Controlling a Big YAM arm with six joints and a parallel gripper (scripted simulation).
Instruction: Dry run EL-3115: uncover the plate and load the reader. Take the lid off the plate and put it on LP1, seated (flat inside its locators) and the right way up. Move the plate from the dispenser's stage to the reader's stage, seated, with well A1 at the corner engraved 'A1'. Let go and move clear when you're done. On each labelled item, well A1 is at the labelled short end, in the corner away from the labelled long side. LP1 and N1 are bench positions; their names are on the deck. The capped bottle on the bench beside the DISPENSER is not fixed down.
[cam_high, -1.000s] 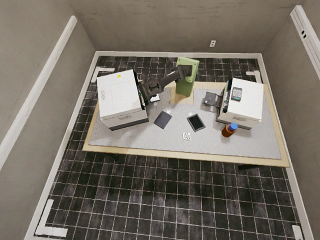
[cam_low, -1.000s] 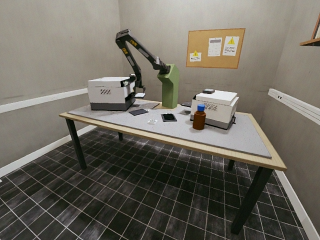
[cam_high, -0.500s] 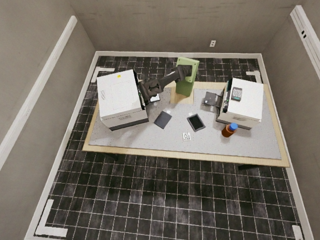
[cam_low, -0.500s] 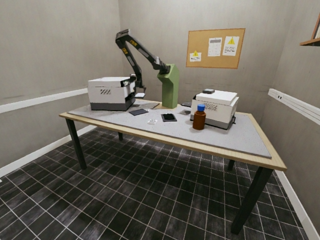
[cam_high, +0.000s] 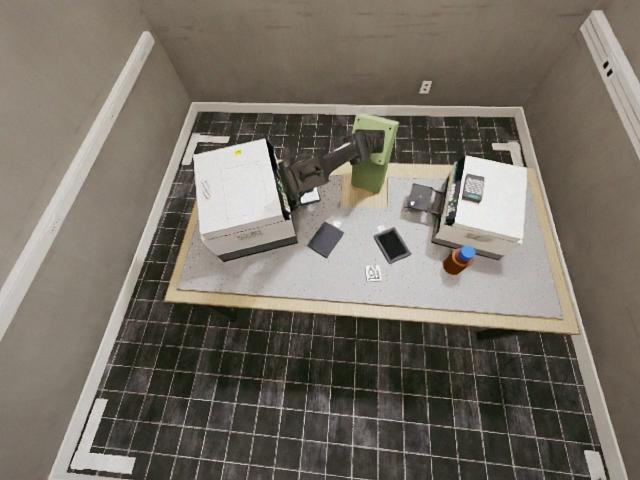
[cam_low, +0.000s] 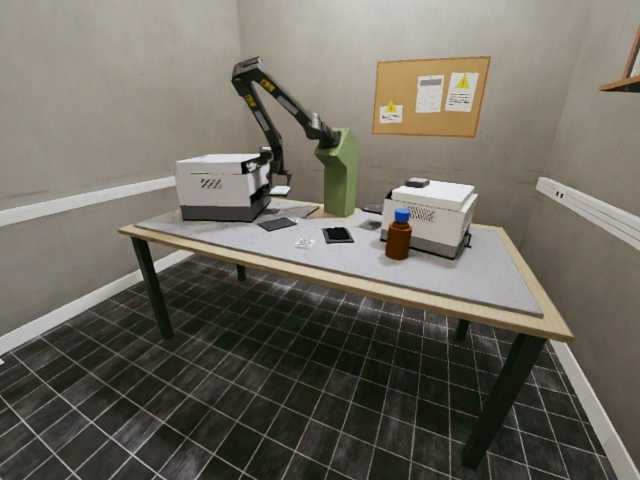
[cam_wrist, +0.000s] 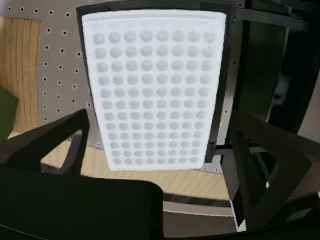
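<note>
Now: the white well plate 2 cm below my hand. The rest, counted from my hand: brown capped bottle: 69 cm to the left, 33 cm ahead, 4 cm below; dark flat lid: 42 cm to the left, 23 cm ahead, 14 cm below.
</note>
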